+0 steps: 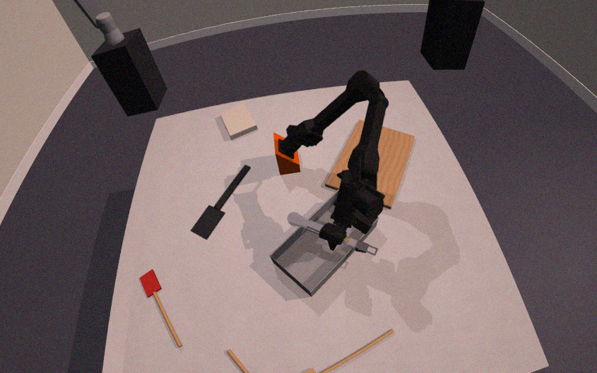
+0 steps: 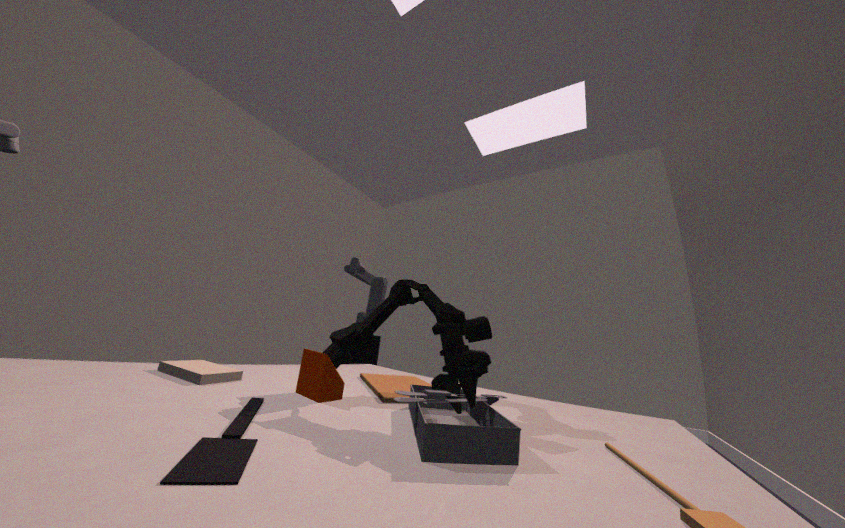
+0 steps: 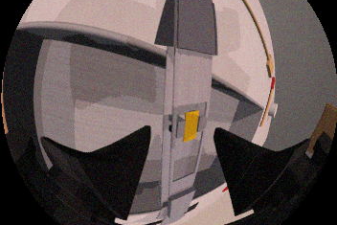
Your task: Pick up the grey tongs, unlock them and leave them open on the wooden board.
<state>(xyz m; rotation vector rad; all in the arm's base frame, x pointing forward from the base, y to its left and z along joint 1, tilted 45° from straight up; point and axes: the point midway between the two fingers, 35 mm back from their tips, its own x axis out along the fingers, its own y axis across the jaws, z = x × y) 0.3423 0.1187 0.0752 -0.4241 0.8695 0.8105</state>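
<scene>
Right now the grey roasting tin is 20 mm to the right of my gripper tip, 20 mm behind it and 10 mm below it. Round my gripper tip: yellow lock slider: 30 mm to the left, 20 mm above; then wooden board: 340 mm behind, 190 mm to the left, 30 mm below; then black spatula: 380 mm to the right, 210 mm behind, 40 mm below.
</scene>
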